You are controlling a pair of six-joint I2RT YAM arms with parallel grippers.
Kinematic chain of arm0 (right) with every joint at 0, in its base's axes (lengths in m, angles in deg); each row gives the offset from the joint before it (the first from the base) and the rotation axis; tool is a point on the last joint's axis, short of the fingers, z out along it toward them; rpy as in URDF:
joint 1: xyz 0 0 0.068 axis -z
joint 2: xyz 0.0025 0.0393 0.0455 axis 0.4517 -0.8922 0
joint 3: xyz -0.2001 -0.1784 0.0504 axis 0.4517 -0.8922 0
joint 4: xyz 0.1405 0.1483 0.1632 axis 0.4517 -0.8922 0
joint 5: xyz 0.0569 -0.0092 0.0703 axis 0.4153 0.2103 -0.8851
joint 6: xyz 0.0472 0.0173 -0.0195 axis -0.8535 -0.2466 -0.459
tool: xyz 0 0 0 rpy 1.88 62.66 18.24
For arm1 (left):
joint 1: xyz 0 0 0.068 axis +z
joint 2: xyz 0.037 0.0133 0.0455 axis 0.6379 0.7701 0
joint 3: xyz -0.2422 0.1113 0.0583 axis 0.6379 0.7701 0
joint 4: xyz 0.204 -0.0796 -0.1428 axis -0.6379 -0.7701 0
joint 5: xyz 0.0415 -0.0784 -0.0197 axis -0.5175 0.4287 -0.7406
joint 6: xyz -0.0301 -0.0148 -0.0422 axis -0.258 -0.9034 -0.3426
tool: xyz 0 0 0 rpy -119.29 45.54 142.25
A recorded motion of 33 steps. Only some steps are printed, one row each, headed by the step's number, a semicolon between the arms.
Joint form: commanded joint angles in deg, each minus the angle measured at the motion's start. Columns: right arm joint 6, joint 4, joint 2, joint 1, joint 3, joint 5; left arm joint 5, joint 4, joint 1, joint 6, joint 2, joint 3.
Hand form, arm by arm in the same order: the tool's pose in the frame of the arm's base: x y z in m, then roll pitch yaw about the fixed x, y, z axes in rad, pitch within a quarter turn. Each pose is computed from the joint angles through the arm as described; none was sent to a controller.
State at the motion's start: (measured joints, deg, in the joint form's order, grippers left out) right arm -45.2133 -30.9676 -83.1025 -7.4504 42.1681 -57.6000; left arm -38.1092 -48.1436 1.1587 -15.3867 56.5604 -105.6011
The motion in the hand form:
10: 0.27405 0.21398 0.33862 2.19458 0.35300 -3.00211; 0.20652 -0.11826 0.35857 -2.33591 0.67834 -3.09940
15: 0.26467 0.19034 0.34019 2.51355 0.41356 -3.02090; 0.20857 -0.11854 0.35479 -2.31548 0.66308 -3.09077
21: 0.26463 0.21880 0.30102 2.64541 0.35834 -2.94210; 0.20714 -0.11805 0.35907 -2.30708 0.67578 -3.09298
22: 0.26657 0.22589 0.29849 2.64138 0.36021 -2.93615; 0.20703 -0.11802 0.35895 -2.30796 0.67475 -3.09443
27: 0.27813 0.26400 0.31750 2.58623 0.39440 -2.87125; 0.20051 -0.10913 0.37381 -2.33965 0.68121 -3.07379
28: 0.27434 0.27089 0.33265 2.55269 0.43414 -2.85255; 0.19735 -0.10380 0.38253 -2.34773 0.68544 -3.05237
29: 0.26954 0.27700 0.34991 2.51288 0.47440 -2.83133; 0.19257 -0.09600 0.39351 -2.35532 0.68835 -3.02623
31: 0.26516 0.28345 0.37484 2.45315 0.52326 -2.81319; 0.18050 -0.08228 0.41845 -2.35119 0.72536 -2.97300
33: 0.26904 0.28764 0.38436 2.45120 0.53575 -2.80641; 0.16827 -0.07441 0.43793 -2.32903 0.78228 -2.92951
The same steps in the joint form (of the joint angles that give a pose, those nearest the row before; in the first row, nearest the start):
10: 8.60 -9.51 2.85 0.09 5.38 8.37; 3.96 3.53 12.33 -6.33 -4.05 2.84
15: 15.08 -20.82 5.35 0.99 6.34 25.64; 5.13 4.55 12.64 -7.06 -3.83 3.65
21: 15.41 -19.68 0.54 -3.55 3.95 31.28; 5.46 4.36 12.64 -6.76 -4.10 3.05
22: 15.06 -18.83 -0.64 -4.28 4.58 31.31; 5.50 4.27 12.64 -6.72 -4.11 3.05
27: 15.59 -20.56 -7.59 -7.44 16.16 28.91; 3.62 -0.53 13.67 -6.29 -5.08 -0.24
28: 15.93 -20.63 -7.59 -8.50 18.94 27.99; 2.77 -2.80 14.45 -6.40 -5.53 -2.14
29: 16.38 -21.02 -7.59 -9.53 22.14 26.61; 2.16 -5.88 15.74 -6.38 -6.13 -4.61
31: 16.74 -22.20 -8.21 -10.48 27.63 24.36; 1.00 -10.57 17.86 -6.08 -7.43 -9.81
33: 17.25 -24.39 -10.25 -10.50 32.34 24.24; -0.23 -12.30 18.59 -5.80 -8.84 -13.29

